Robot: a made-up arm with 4 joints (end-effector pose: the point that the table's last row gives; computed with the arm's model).
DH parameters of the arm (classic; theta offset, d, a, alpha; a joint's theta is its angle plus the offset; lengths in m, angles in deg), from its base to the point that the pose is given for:
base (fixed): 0 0 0 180
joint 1: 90 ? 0.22 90
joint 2: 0 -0.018 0.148 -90
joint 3: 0 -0.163 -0.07 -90
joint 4: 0 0.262 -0.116 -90
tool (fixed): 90 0.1 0 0
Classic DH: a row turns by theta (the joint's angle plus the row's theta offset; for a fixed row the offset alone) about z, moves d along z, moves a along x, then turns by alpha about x.
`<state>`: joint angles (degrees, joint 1 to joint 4).
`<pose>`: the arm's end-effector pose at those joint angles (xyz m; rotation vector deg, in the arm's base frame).
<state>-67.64 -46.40 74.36 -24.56</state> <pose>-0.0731 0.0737 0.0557 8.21 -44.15 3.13</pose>
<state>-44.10 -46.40 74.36 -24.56</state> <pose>-0.0376 0.0968 0.0557 -0.97 -45.11 -19.19</pose>
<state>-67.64 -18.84 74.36 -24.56</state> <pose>0.0057 0.0413 0.1896 18.20 -18.90 -2.73</pose>
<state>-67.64 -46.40 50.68 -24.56</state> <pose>-0.1185 -0.0382 0.0563 -0.47 -35.38 23.97</pose>
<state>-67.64 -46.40 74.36 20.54</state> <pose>0.0001 0.1266 -0.0193 -34.60 -42.62 -14.26</pose>
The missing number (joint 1, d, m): 0.051
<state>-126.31 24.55 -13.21 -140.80</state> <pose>0.5926 0.1201 -0.0265 64.28 165.86 25.23</pose>
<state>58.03 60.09 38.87 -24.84</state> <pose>-0.4315 -0.1062 0.2040 85.62 -31.20 -86.91</pose>
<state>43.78 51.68 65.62 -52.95</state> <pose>-0.3257 -0.2366 0.2354 94.72 -39.06 -106.95</pose>
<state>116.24 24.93 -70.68 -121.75</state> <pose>-0.6038 0.3343 -0.0387 110.54 -61.66 0.59</pose>
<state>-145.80 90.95 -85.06 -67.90</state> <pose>0.3439 0.3966 -0.4633 -45.56 -86.93 -43.16</pose>
